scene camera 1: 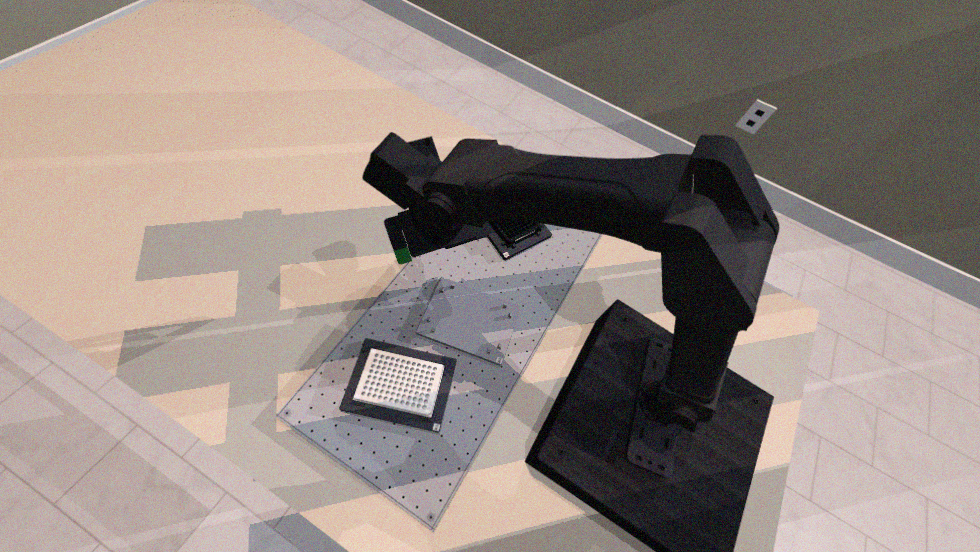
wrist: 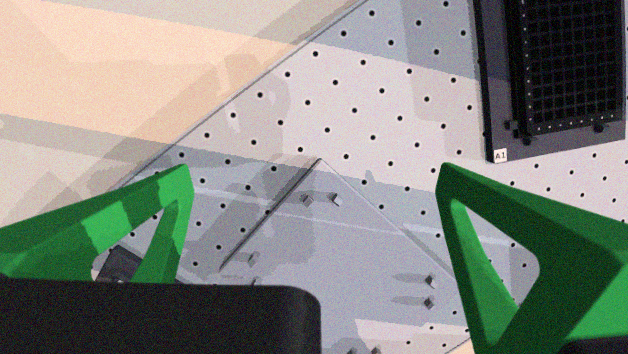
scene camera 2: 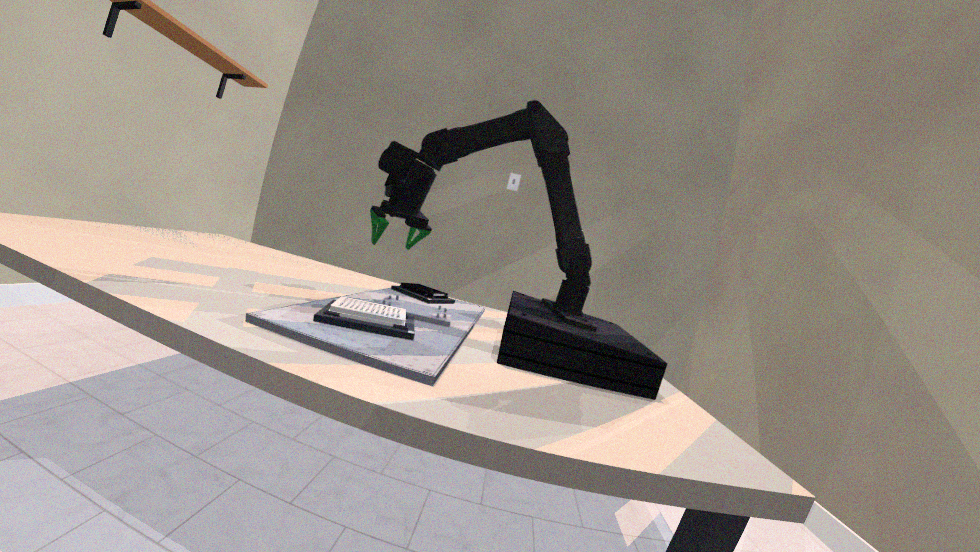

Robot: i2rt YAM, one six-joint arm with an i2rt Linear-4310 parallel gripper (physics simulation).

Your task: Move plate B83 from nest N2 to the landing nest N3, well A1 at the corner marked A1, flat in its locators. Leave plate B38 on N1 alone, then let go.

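A white 96-well plate [scene camera 1: 399,381] [scene camera 2: 368,310] lies flat in a dark nest [scene camera 1: 443,390] [scene camera 2: 363,329]. A black plate [scene camera 1: 517,227] [scene camera 2: 421,290] [wrist: 575,65] sits in another dark nest [wrist: 492,100] with an A1 tag at one corner. No plate number is readable, so I cannot tell which is B83. Between them lies an empty grey nest [scene camera 1: 466,315] [wrist: 350,250] with small locator pegs. My gripper [scene camera 2: 391,245] [wrist: 314,177] is open and empty, high above the board. In scene camera 1 one green fingertip shows; the other is hidden.
The nests stand on a perforated board [scene camera 1: 384,452] [wrist: 360,110] on a wooden table. The arm's dark base block [scene camera 1: 569,452] [scene camera 2: 576,356] stands beside the board. A wall shelf [scene camera 2: 185,41] is far at the upper left in scene camera 2.
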